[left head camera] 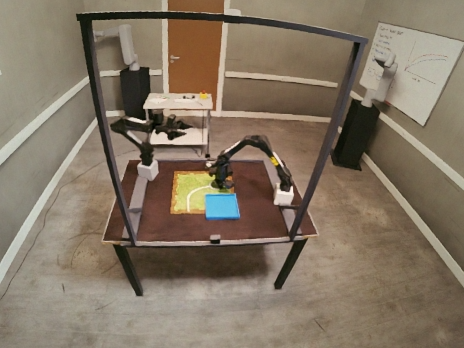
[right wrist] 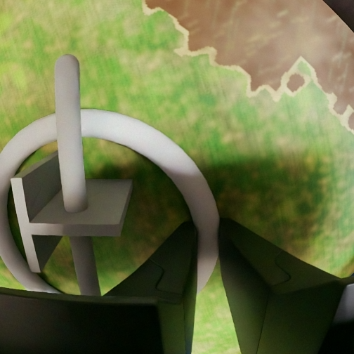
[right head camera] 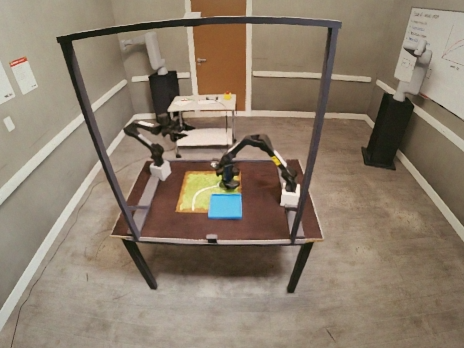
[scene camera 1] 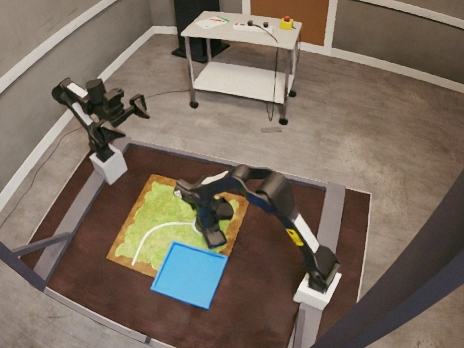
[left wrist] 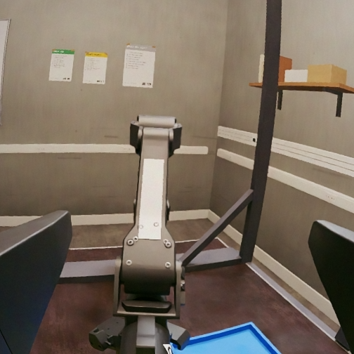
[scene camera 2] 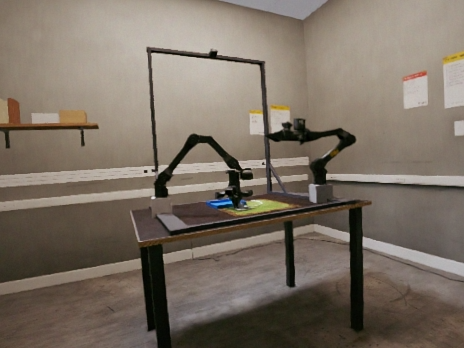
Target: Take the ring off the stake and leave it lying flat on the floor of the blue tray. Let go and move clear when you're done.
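Seen in the pictures: left gripper, between the fingertips: [left head camera: 189, 130] [right head camera: 192, 131] [scene camera 1: 137, 125] [scene camera 2: 266, 135]; right gripper, between the fingertips: [left head camera: 220, 188] [right head camera: 227, 188] [scene camera 1: 209, 234] [scene camera 2: 236, 209]; left arm's base, origin of its link: [left head camera: 147, 163] [right head camera: 159, 163] [scene camera 1: 105, 154] [scene camera 2: 320, 184]; right arm's base, origin of its link: [left head camera: 284, 188] [right head camera: 291, 189] [scene camera 1: 320, 282] [scene camera 2: 161, 197].
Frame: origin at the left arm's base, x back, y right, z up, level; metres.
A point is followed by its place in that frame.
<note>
The pale ring [right wrist: 112, 125] [scene camera 1: 195, 228] {x -0.457, y -0.016, z -0.095 m} lies low around the stake [right wrist: 69, 125], a thin upright peg with small angled plates, on the green mat. My right gripper [right wrist: 205, 231] points down and is shut on the ring's band, one finger inside the ring and one outside. The ring is still around the stake. In scene camera 1 the right arm hides the stake and much of the ring. The blue tray [left head camera: 222, 206] {x -0.561, y 0.129, z -0.096 m} [right head camera: 225, 206] {x -0.556, y 0.132, z -0.096 m} [scene camera 1: 190, 275] {x -0.559, y 0.131, z -0.096 m} has no ring in it. My left gripper [left wrist: 195, 230] [scene camera 1: 134, 124] {x -0.305, y -0.005, z 0.302 m} is wide open, raised over the table's far left corner, away from the ring.
The green mat [scene camera 1: 160, 212] {x -0.310, y 0.010, z -0.102 m} with a brown border and a white curved line lies beside the tray. The dark frame's upright post [scene camera 1: 425, 280] {x -0.986, y 0.267, z 0.752 m} rises at the right. A white cart [scene camera 1: 240, 82] stands beyond the table.
</note>
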